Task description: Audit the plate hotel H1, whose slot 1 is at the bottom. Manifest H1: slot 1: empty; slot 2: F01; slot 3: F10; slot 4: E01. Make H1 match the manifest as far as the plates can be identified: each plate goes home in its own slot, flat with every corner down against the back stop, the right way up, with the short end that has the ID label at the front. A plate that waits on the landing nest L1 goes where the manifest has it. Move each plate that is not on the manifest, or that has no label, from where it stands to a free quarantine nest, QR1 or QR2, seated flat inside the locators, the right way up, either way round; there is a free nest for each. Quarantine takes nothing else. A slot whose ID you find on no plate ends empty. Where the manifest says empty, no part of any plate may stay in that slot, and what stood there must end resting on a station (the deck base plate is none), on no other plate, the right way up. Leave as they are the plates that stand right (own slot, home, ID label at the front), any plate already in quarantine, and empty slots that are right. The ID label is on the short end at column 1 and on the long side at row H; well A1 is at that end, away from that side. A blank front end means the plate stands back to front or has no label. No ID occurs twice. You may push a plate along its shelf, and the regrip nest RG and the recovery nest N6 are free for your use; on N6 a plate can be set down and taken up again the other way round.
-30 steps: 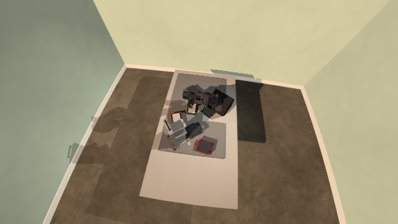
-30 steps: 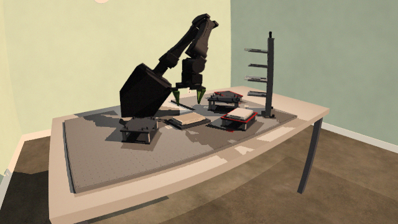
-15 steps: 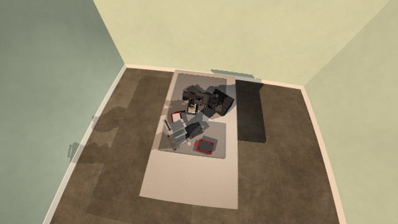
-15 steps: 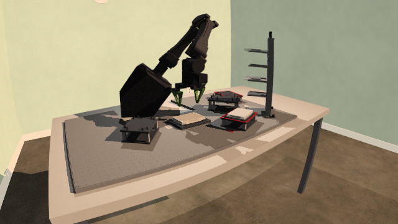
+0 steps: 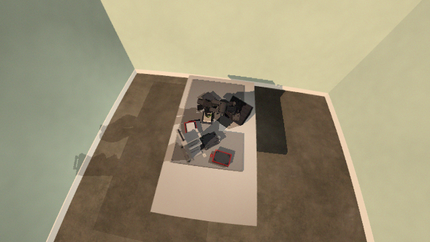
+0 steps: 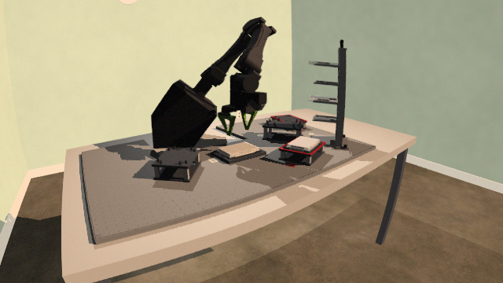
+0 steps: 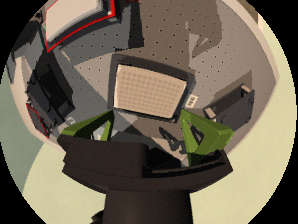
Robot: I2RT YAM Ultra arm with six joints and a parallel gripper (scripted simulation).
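Right now the dark N6 nest is 80 mm below my hand. The rest, counted from my hand: hotel post (90 mm ahead, 450 mm to the left, 120 mm above); N6 tag (20 mm ahead, 110 mm to the right, 90 mm below); L1 tag (40 mm behind, 190 mm to the right, 90 mm below).
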